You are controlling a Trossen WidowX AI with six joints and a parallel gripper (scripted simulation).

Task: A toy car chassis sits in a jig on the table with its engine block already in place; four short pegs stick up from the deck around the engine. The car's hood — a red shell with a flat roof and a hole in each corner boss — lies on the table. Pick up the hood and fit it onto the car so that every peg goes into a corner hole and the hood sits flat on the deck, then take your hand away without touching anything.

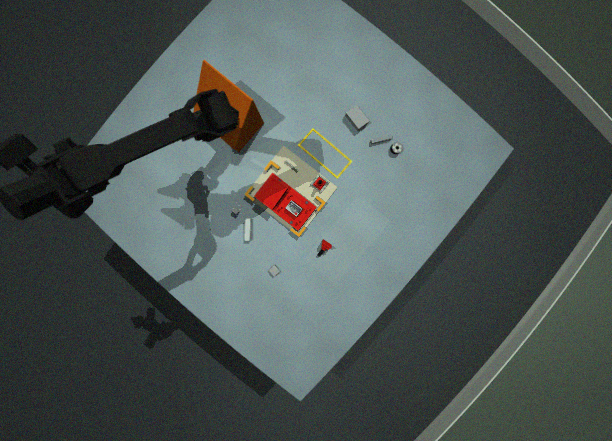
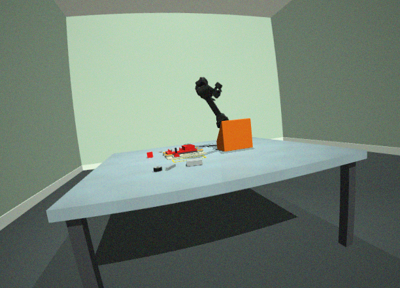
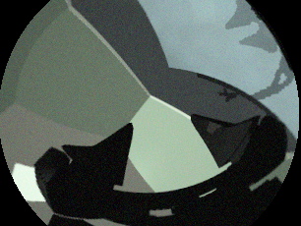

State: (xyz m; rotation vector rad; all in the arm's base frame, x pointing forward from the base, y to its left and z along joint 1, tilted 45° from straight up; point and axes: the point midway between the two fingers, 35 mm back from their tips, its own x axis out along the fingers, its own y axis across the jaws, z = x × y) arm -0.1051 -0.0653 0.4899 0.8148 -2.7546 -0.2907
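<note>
Now: gripper tip 40 cm short of the hood, 37 cm above it and 29 cm to the right of it. The rest, counted from my gripper tip: wheel (69 cm to the left, 67 cm ahead, 40 cm below); grey rod (68 cm to the left, 61 cm ahead, 40 cm below); grey engine block (50 cm ahead, 38 cm below, 29 cm to the left).
</note>
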